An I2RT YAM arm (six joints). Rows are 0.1 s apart.
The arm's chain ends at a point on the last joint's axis. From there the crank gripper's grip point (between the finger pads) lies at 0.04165 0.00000 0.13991 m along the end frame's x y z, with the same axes.
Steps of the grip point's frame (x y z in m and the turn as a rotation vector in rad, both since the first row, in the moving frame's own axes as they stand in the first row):
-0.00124 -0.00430 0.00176 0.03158 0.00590 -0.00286
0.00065 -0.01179 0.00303 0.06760 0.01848 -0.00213
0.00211 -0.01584 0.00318 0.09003 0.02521 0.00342
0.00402 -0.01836 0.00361 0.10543 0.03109 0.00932
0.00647 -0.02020 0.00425 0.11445 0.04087 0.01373
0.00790 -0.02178 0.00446 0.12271 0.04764 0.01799
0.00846 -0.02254 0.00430 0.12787 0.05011 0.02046
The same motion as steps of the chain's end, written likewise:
-0.00206 0.00023 0.00208 0.03158 0.00590 -0.00286
-0.00192 -0.00227 0.00415 0.06760 0.01848 -0.00213
-0.00142 -0.00346 0.00483 0.09003 0.02521 0.00342
-0.00037 -0.00412 0.00573 0.10543 0.03109 0.00932
0.00069 -0.00493 0.00695 0.11445 0.04087 0.01373
0.00115 -0.00559 0.00760 0.12271 0.04764 0.01799
0.00135 -0.00576 0.00764 0.12787 0.05011 0.02046

